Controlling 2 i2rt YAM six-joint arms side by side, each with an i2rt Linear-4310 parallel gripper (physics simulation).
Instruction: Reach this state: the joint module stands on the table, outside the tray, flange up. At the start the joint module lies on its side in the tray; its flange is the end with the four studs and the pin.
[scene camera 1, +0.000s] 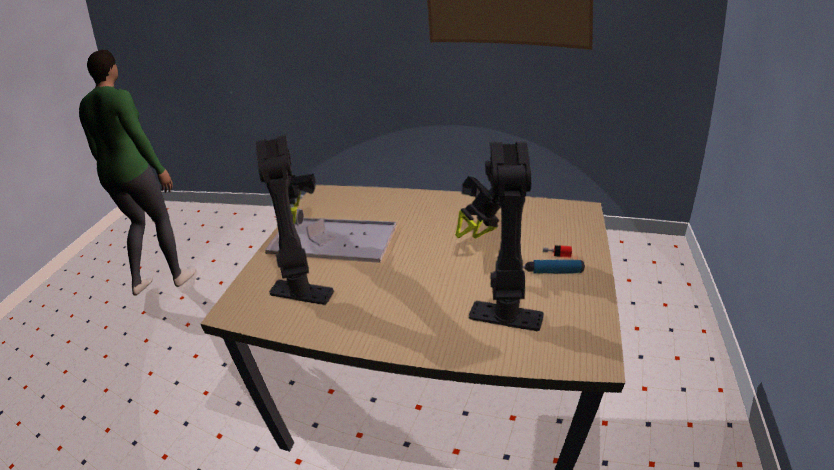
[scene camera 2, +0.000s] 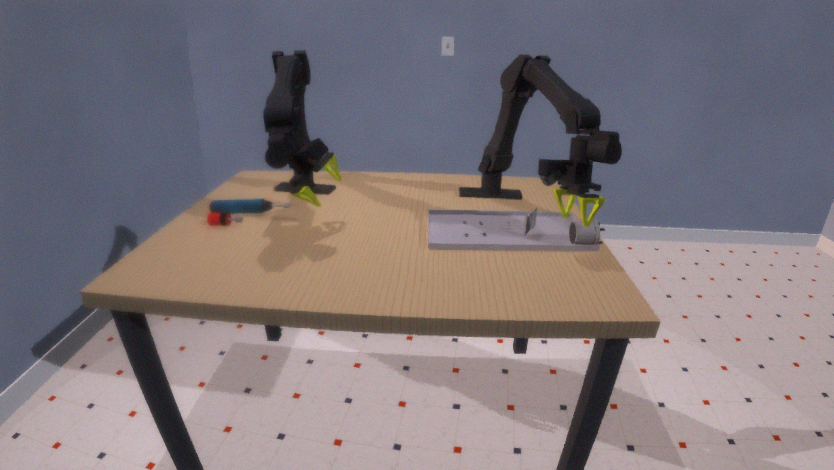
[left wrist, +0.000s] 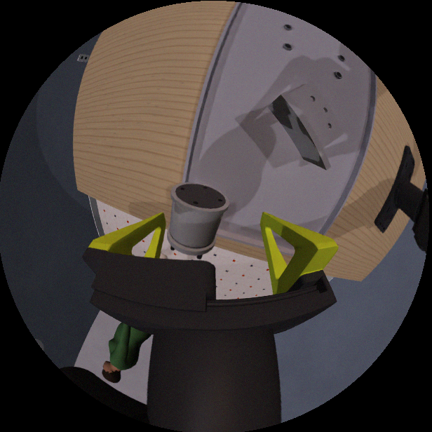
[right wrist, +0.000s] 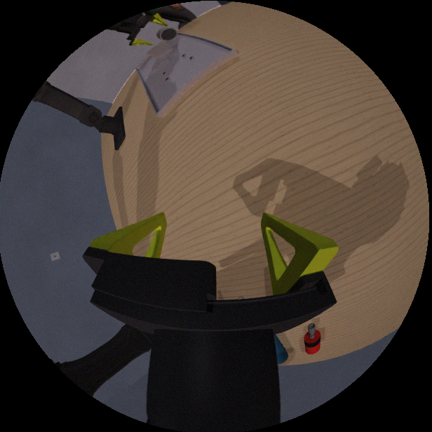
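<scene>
The grey joint module lies on its side at the end of the tray. Its studs point outward past the tray's end, and its dark plain end faces the tray's middle. My left gripper is open and empty, with its fingertips close above the module; the arm partly hides it in scene camera 1. My right gripper is open and empty above the table, well away from the tray.
A grey angled bracket stands in the tray beside the module. A blue-handled tool and a small red tool lie near the right arm. The module is near the table's edge.
</scene>
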